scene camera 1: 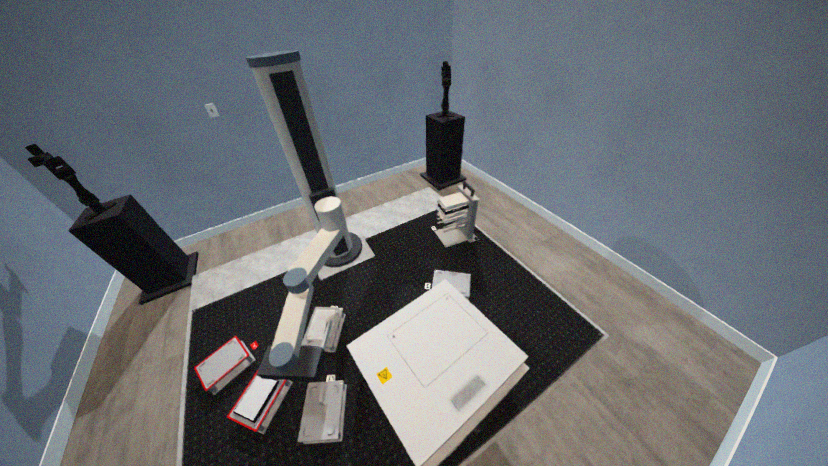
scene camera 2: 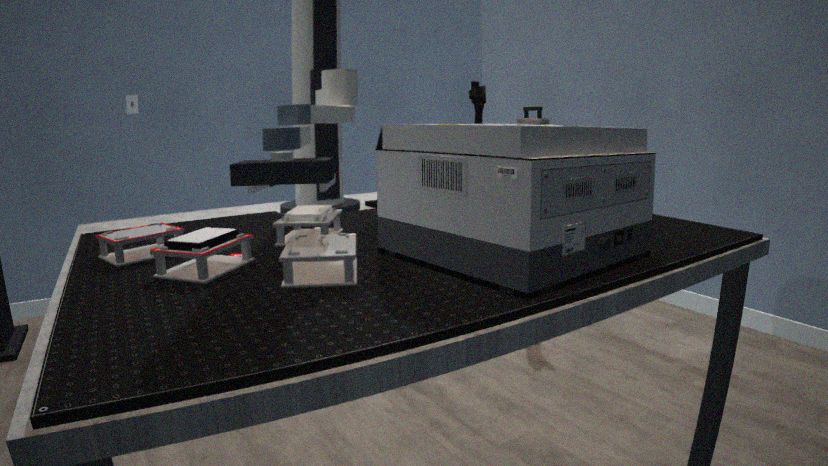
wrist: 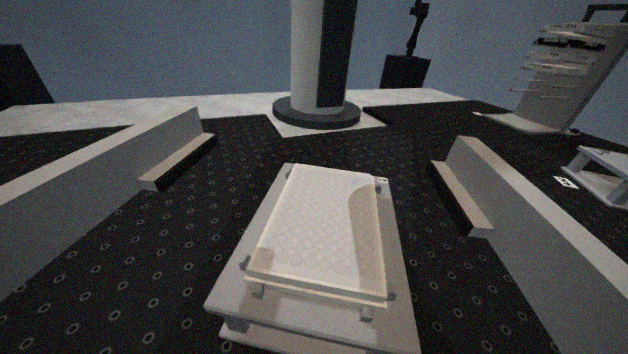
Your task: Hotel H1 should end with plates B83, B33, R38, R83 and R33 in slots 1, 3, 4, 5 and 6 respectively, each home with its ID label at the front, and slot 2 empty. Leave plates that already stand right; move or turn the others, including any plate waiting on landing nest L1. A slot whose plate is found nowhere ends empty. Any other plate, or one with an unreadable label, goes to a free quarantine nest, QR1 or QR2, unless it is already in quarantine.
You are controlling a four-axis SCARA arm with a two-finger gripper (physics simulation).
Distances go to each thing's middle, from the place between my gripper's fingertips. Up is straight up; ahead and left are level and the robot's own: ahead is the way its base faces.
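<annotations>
Plate b38 (scene camera 2: 210, 237): 80 mm below my hand, 120 mm ahead of it and 240 mm to the right of it.
</annotations>
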